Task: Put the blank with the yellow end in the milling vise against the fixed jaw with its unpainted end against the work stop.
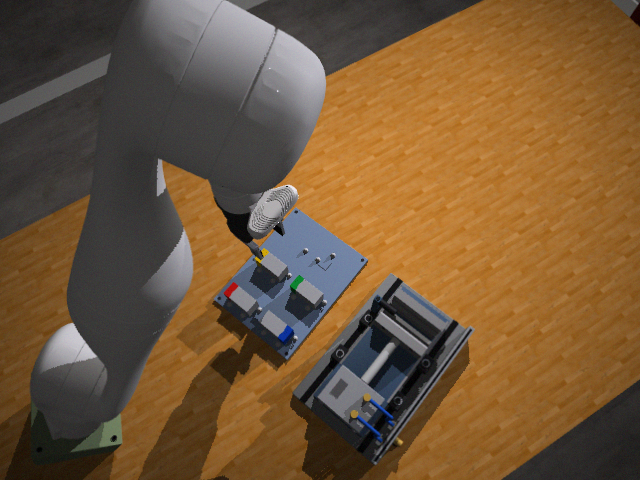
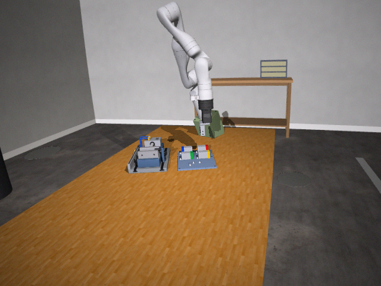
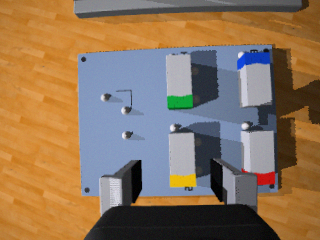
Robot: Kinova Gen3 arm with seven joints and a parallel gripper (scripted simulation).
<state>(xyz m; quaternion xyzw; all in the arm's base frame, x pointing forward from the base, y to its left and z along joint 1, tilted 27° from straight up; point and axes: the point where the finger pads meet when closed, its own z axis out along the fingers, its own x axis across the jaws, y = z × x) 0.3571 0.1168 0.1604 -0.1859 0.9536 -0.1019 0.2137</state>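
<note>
The yellow-ended blank lies 1 cm behind my hand and 13 cm below it. The rest, counted from my hand: blue plate 1 cm ahead, 4 cm to the right, 15 cm below; red-ended blank 9 cm behind, 3 cm to the right, 13 cm below; green-ended blank 3 cm ahead, 8 cm to the right, 13 cm below.
</note>
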